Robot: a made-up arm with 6 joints. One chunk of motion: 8 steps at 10 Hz.
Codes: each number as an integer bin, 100 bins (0 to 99) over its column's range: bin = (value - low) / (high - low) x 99, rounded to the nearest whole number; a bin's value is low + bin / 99 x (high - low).
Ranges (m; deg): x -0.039..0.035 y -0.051..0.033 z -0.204..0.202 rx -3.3..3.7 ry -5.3..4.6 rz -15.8..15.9
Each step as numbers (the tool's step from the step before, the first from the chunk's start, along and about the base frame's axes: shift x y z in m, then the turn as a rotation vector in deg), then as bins.
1 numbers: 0.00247 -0.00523 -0.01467 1.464 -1.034 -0.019
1 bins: 55 54 46 67 43 49
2 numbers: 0.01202 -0.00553 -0.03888 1.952 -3.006 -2.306
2 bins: 68 54 40 74 23 42
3 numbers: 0.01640 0.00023 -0.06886 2.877 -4.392 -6.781
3 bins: 74 60 33 87 9 28
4 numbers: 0.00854 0.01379 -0.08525 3.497 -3.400 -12.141
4 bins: 64 76 29 96 19 11
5 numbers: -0.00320 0.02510 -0.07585 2.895 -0.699 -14.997
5 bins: 48 90 31 88 46 3
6 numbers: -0.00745 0.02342 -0.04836 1.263 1.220 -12.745
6 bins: 42 88 38 65 65 10
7 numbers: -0.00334 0.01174 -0.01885 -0.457 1.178 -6.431
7 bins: 48 74 45 40 65 29
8 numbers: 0.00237 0.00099 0.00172 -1.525 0.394 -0.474
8 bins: 55 61 50 25 57 48
